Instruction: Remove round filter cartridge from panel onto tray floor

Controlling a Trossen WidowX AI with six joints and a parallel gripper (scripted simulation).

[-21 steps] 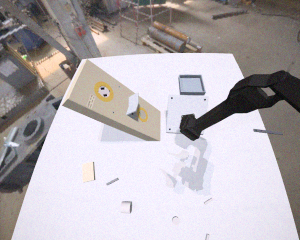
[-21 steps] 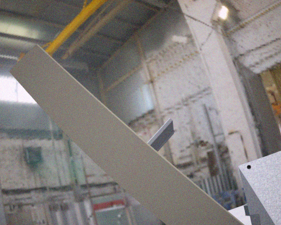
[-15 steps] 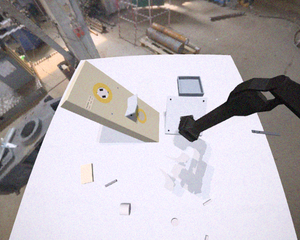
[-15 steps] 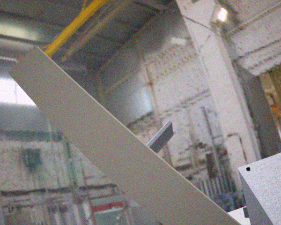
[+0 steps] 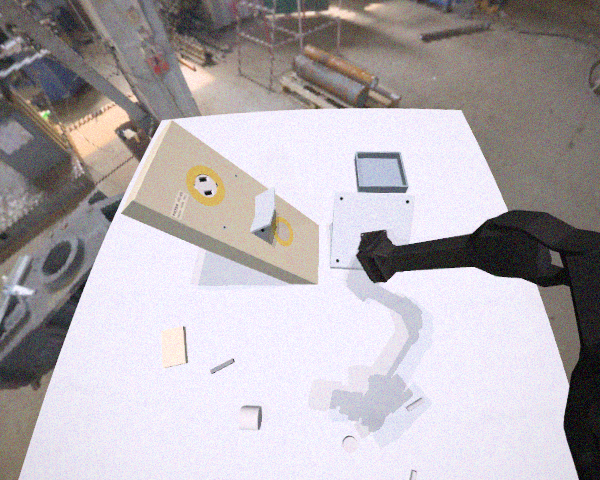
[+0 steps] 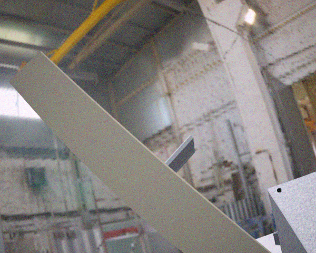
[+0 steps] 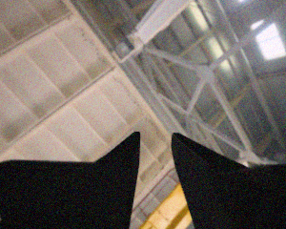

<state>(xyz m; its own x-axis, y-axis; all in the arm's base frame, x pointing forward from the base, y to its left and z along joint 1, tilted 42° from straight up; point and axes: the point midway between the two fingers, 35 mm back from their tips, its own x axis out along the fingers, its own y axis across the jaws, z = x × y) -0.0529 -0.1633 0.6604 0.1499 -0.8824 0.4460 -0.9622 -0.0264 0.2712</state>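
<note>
Right now the round white filter cartridge is 31 cm ahead of my gripper tip, 34 cm to the right of it and 41 cm below it. Also, from my gripper tip: beige card: 48 cm ahead, 9 cm to the right, 69 cm below; grey tray: 13 cm behind, 58 cm to the right, 68 cm below; grey bracket: 21 cm ahead, 33 cm to the right, 51 cm below.
</note>
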